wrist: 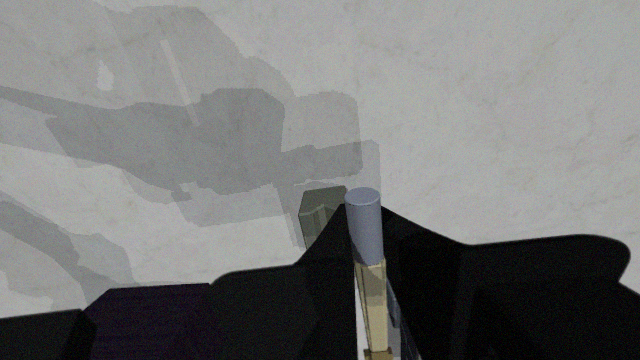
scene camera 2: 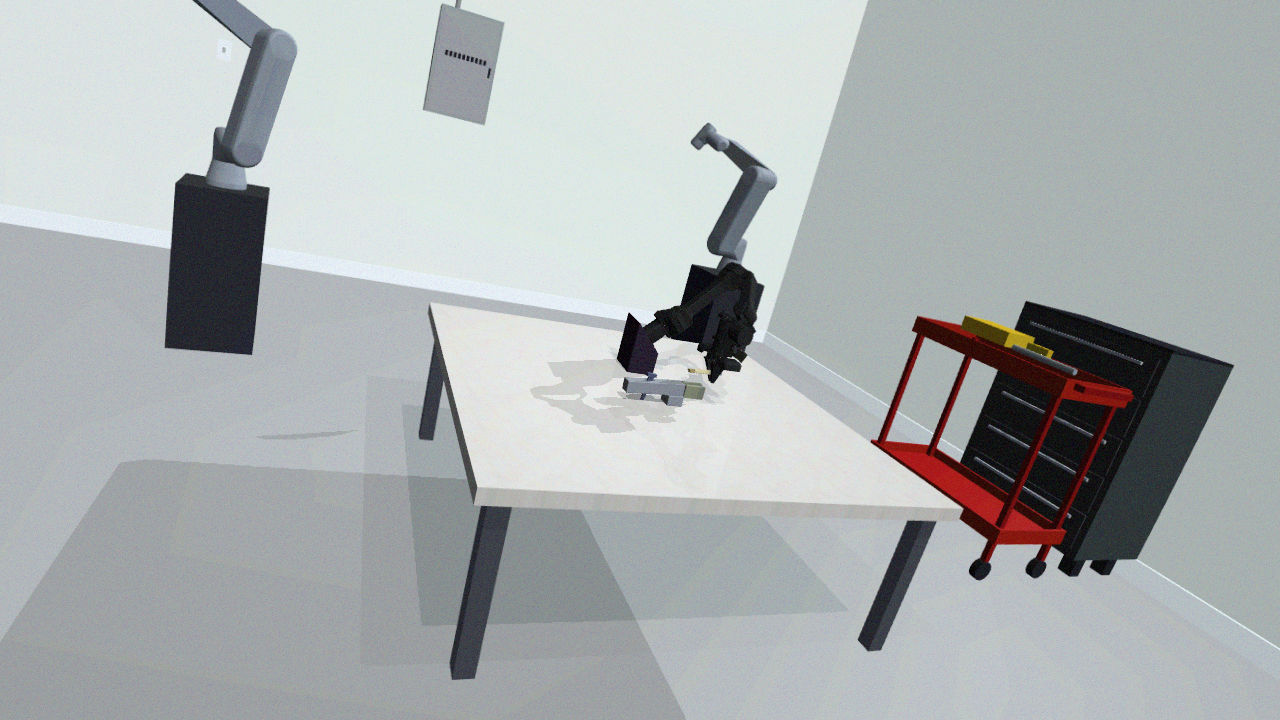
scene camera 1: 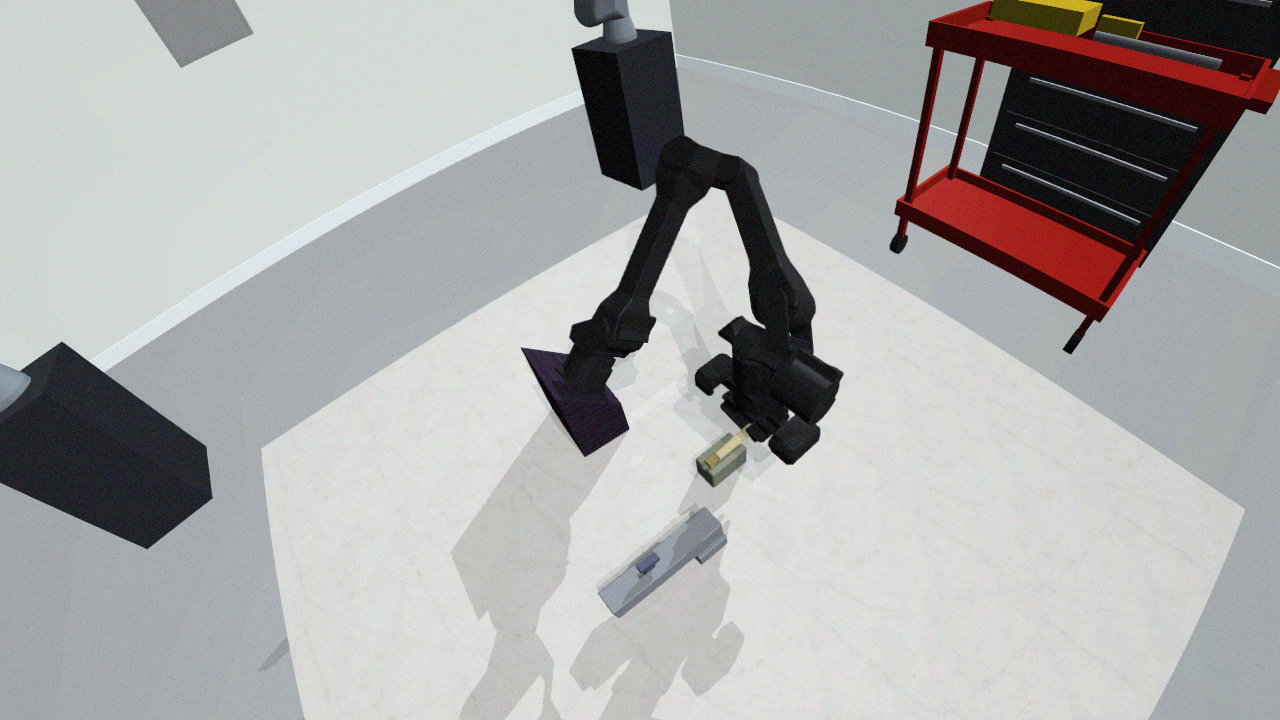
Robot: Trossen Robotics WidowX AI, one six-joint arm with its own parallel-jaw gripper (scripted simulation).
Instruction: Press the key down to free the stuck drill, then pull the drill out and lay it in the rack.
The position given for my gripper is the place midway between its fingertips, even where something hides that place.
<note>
My gripper (scene camera 1: 753,437) holds a drill. I also see a rack (scene camera 1: 734,459).
My gripper is seen too in the wrist view (wrist: 355,208) and in scene camera 2 (scene camera 2: 711,382). The rack is seen too in the wrist view (wrist: 317,206).
</note>
